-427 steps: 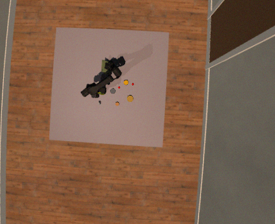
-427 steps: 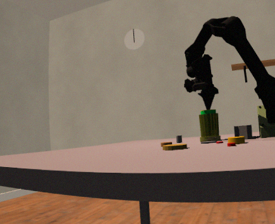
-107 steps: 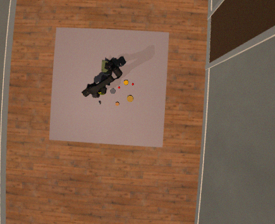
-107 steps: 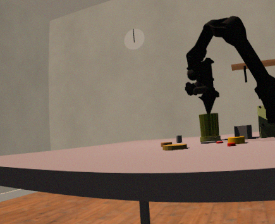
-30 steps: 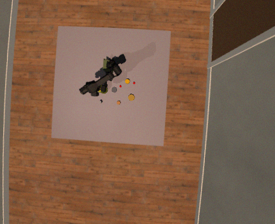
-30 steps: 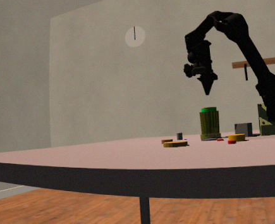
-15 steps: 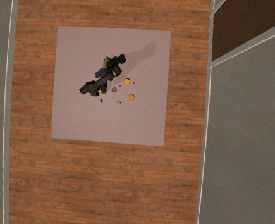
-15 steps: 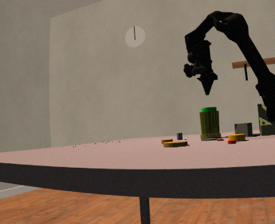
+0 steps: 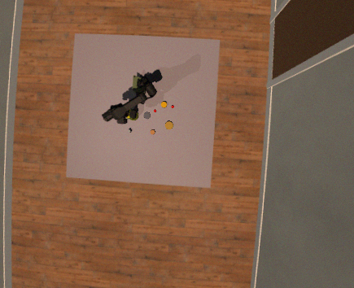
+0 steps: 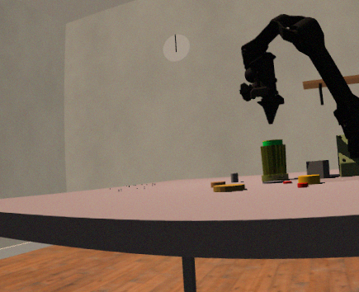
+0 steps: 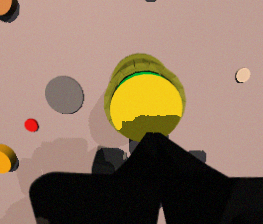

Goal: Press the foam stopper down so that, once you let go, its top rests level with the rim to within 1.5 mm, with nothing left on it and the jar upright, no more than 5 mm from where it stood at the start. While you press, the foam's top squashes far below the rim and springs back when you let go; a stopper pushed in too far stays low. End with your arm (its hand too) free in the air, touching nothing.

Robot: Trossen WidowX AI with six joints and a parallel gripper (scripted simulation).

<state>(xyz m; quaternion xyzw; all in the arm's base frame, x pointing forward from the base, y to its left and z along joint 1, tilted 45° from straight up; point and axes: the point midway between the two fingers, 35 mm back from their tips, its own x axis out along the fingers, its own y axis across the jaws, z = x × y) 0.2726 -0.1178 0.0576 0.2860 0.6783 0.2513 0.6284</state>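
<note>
Now: hand 100 mm above the foam stopper. From my hand the other things lie so: grey block: 140 mm behind, 60 mm to the left, 190 mm below; then grey disc: 20 mm behind, 120 mm to the left, 210 mm below; then small grey cylinder: 140 mm ahead, 10 mm to the right, 200 mm below.
</note>
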